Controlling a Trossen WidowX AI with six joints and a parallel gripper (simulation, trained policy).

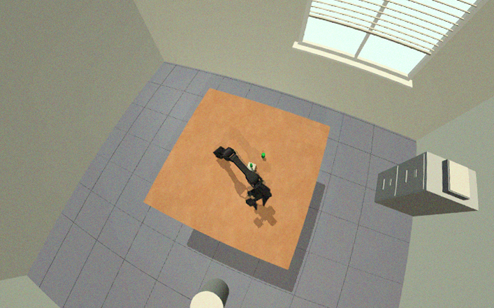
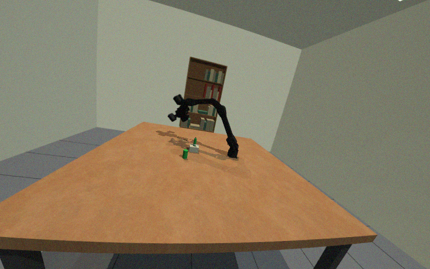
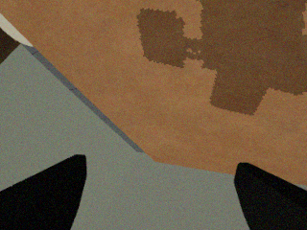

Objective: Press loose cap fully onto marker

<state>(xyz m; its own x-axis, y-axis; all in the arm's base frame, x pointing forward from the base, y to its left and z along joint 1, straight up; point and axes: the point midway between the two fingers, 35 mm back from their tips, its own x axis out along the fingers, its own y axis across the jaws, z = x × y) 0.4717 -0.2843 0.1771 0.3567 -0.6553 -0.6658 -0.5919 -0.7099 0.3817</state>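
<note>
Right now my gripper tip is 130 mm past the green cap, 430 mm to the right of it and 130 mm above it. Also, from my gripper tip: white holder block: 190 mm behind, 300 mm to the left, 130 mm below.
</note>
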